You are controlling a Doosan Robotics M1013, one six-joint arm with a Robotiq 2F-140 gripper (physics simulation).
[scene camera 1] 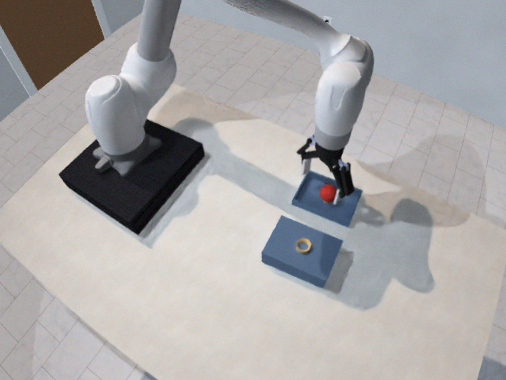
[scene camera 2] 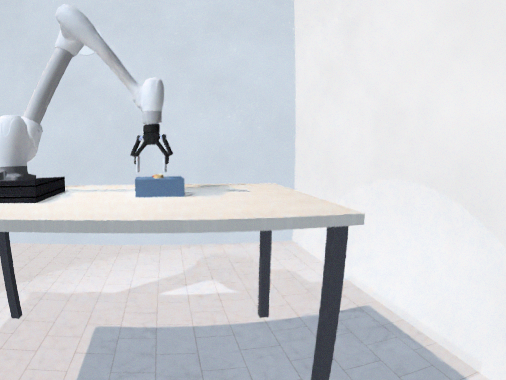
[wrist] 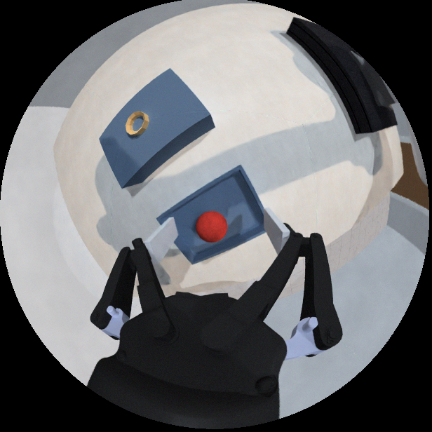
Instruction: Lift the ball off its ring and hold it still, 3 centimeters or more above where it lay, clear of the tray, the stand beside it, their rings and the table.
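Pixels of known places: gripper, between the fingertips: [scene camera 1: 321, 186] [scene camera 2: 151, 172]; arm's base, origin of its link: [scene camera 1: 127, 149] [scene camera 2: 10, 179].
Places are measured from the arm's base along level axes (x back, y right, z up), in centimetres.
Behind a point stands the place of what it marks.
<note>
The red ball [scene camera 1: 328, 192] @(x -64.1, y -23.0, z -0.5 cm) [wrist: 211, 226] rests in the shallow blue tray [scene camera 1: 320, 212] @(x -64.8, y -17.9, z -4.5 cm) [wrist: 200, 205]; its own ring is almost wholly hidden beneath it. My gripper [scene camera 1: 321, 181] @(x -61.6, y -22.6, z 0.9 cm) [scene camera 2: 152, 167] @(x -61.6, y -22.6, z 0.9 cm) [wrist: 217, 222] is open and empty, pointing down over the tray. In the wrist view the ball lies between the two pads, nearer the left one; neither is seen touching it. In scene camera 2 the fingertips are a little above the level of the stand's top. The blue stand [scene camera 1: 280, 245] @(x -61.7, y -0.1, z -0.1 cm) [scene camera 2: 160, 187] @(x -68.4, y 3.1, z -3.2 cm) [wrist: 175, 100] beside the tray bears an empty tan ring [scene camera 1: 303, 251] @(x -68.0, y -1.8, z 0.7 cm) [wrist: 128, 125].
The arm's black base block [scene camera 1: 165, 175] @(x -19.5, y 0.7, z 0.6 cm) [scene camera 2: 50, 189] @(x -21.6, y 3.5, z -3.7 cm) [wrist: 335, 70] stands on the pale table [scene camera 1: 200, 300] @(x -51.5, y 23.7, z -6.7 cm) [scene camera 2: 225, 207] @(x -90.6, y 27.4, z -6.7 cm) [wrist: 240, 45]. The stand is higher than the tray, with a narrow gap between them. The tray has raised rims around its floor.
</note>
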